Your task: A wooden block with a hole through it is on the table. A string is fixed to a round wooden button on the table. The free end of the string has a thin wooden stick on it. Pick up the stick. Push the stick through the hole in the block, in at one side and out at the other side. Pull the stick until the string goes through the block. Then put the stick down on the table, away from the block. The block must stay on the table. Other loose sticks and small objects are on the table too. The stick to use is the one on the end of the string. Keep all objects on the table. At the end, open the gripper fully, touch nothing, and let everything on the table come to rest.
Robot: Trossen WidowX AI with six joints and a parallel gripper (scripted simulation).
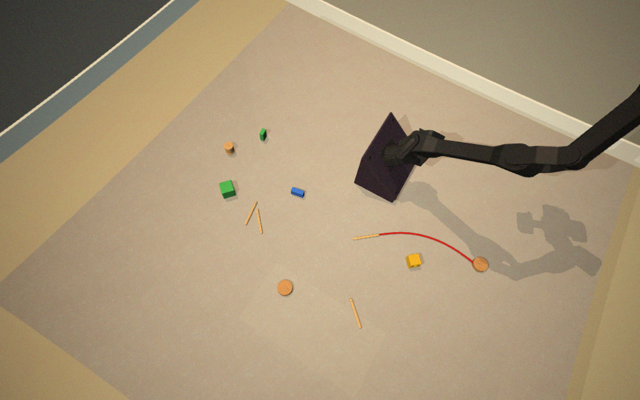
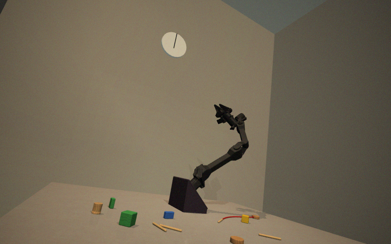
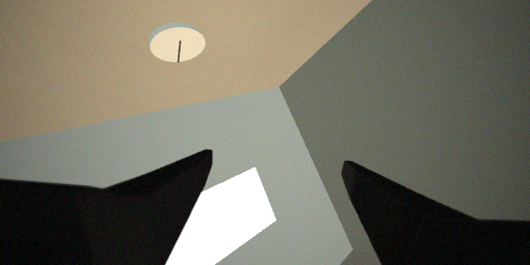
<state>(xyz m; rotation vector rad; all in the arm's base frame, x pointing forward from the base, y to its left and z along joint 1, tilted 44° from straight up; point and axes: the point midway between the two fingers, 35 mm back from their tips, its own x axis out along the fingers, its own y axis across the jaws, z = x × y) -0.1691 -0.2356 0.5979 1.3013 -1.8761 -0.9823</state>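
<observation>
The yellow wooden block is 68 cm below my gripper tip and 44 cm ahead of it. Round my gripper tip: blue block 69 cm below, 46 cm ahead, 38 cm to the right; thin stick 70 cm below, 44 cm ahead, 13 cm to the right; small green block 68 cm below, 58 cm to the right, 37 cm ahead.
</observation>
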